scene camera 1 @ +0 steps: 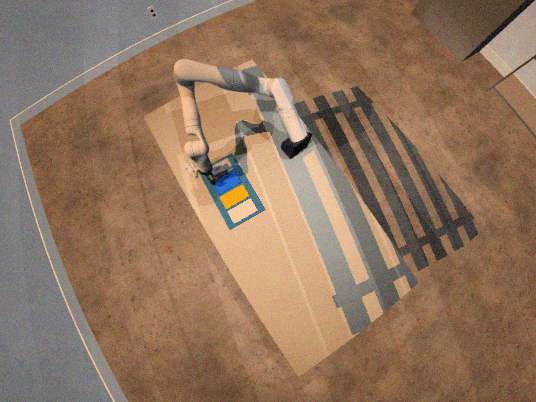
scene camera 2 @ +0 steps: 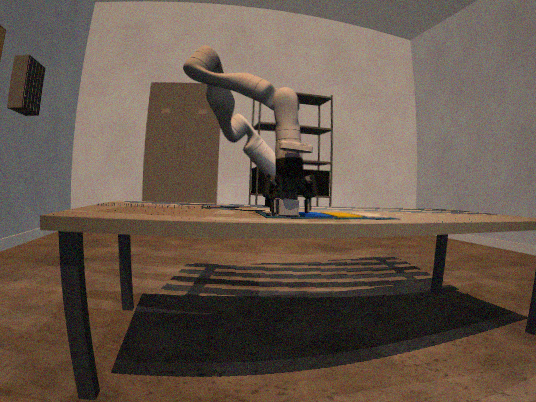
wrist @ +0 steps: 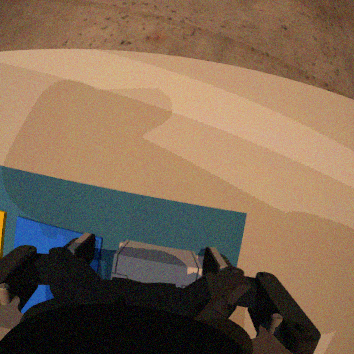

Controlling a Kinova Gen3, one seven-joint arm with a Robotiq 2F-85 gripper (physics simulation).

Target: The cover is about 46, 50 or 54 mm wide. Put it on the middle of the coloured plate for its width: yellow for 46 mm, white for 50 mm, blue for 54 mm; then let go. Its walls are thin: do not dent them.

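Frame: origin at the arm's base, x left, y back, z up, level; centimetres.
Where they show: gripper, fingertip midpoint: (scene camera 1: pixel 209 177) (scene camera 2: pixel 290 213) (wrist: pixel 148 252); arm's base, origin of the base link: (scene camera 1: pixel 298 137).
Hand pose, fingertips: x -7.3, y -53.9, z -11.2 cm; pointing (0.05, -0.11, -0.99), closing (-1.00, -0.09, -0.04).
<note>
Things, the pixels of their centre, and the offset from my fingertips. "pt": a spot on its surface instead.
- grey cover, surface spot: (wrist: pixel 156 261) (scene camera 2: pixel 289 200) pt dx -0.7, dy -0.6, dz +3.6 cm
- blue plate, body centre: (scene camera 2: pixel 340 214) (scene camera 1: pixel 234 196) dx +17.2, dy +7.7, dz -0.6 cm
The grey cover (scene camera 2: pixel 288 207) (wrist: pixel 156 261) stands upright on the teal board (scene camera 1: pixel 260 206) (wrist: pixel 190 215), at its end beside the blue plate (scene camera 1: pixel 229 185) (scene camera 2: pixel 314 215) (wrist: pixel 50 234). In scene camera 1 the arm and gripper largely hide it. The yellow plate (scene camera 1: pixel 235 197) (scene camera 2: pixel 339 215) (wrist: pixel 2 232) comes after the blue one, then the white plate (scene camera 1: pixel 243 212). My gripper (scene camera 2: pixel 290 206) (wrist: pixel 148 252) is open and low, pointing down, one finger on each side of the cover; a gap shows at the blue-plate side. The cover's near part is hidden in the wrist view.
The board lies on a wooden table (scene camera 1: pixel 270 220) (scene camera 2: pixel 150 225), near one long edge (wrist: pixel 200 65). The arm (scene camera 1: pixel 192 107) (scene camera 2: pixel 287 115) arches above the table. A shelf rack (scene camera 2: pixel 331 145) and a brown cabinet (scene camera 2: pixel 180 145) stand behind the table. Striped shadows cross table and floor.
</note>
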